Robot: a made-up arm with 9 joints.
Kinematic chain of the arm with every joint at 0, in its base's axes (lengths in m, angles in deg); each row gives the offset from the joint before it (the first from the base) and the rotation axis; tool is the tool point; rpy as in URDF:
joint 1: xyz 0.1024 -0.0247 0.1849 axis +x
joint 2: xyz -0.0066 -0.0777 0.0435 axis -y
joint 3: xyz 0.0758 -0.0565 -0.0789 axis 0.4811 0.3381 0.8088
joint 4: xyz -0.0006 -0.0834 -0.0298 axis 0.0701 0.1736 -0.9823
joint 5: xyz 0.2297 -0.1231 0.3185 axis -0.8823 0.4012 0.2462
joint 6: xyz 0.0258 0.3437 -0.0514 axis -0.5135 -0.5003 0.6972
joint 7: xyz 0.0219 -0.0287 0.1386 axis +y
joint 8: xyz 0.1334 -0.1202 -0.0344 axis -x
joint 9: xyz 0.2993 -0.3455 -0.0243 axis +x
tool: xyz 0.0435 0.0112 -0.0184 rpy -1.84 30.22 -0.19
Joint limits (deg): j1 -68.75..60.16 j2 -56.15..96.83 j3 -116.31..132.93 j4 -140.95..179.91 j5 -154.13..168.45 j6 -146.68..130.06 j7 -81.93..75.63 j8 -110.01..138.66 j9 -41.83..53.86
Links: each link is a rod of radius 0.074 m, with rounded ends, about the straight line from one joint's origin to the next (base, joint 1, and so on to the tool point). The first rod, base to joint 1, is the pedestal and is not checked.
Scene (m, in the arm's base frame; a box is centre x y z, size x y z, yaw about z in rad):
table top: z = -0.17
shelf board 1: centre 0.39 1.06 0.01 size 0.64 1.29 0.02 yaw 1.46
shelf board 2: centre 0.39 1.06 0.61 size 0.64 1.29 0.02 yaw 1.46
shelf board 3: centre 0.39 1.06 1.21 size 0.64 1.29 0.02 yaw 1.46
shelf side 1: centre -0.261 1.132 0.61 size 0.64 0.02 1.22 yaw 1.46
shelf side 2: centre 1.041 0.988 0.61 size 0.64 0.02 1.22 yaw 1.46
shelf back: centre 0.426 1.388 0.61 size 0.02 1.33 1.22 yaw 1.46
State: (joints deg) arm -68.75 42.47 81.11 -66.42 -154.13 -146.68 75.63 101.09 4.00
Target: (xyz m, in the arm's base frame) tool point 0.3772 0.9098 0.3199
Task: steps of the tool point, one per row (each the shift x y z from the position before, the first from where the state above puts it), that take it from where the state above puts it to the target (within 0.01 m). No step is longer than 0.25 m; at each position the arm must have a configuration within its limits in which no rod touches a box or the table.
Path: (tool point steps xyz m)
1: 0.0035 -0.1201 0.0594
2: -0.0152 -0.1100 -0.0016
3: -0.0239 -0.0889 -0.0578
4: -0.0366 0.0219 -0.1675
5: -0.0292 0.0040 -0.2068
6: -0.0325 -0.0359 -0.2264
7: 0.0257 0.1091 0.0322
8: 0.0153 0.1058 0.0123
9: 0.0059 0.0988 -0.0102
10: -0.0023 0.0870 -0.0343

